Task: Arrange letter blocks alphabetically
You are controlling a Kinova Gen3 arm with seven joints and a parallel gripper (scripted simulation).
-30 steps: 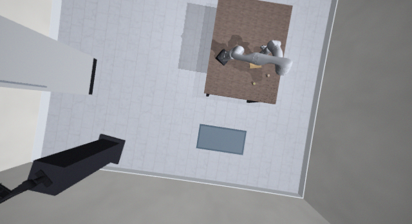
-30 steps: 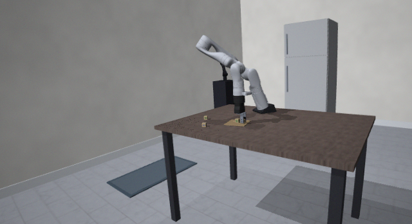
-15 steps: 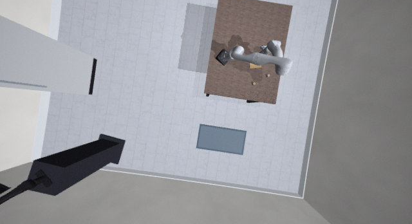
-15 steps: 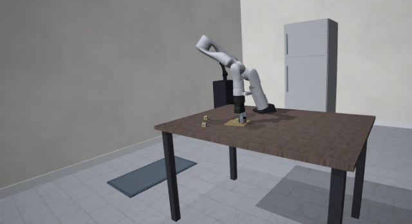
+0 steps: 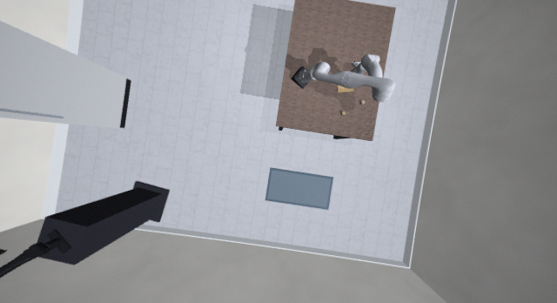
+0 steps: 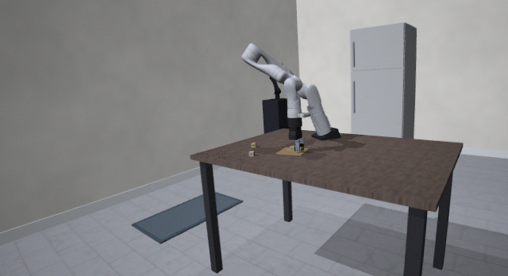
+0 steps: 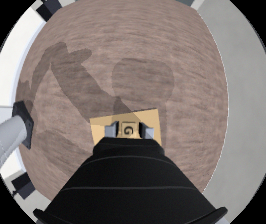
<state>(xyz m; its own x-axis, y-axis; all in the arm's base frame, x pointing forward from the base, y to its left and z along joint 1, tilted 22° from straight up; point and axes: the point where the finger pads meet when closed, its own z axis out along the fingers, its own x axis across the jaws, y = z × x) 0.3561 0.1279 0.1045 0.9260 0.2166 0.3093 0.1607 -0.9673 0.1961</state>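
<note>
Right now my hand is 4 cm to the left of the mat, 2 cm above it and 1 cm short of it. Also, from my hand: tan block (20 cm ahead, 16 cm to the right, 1 cm below).
</note>
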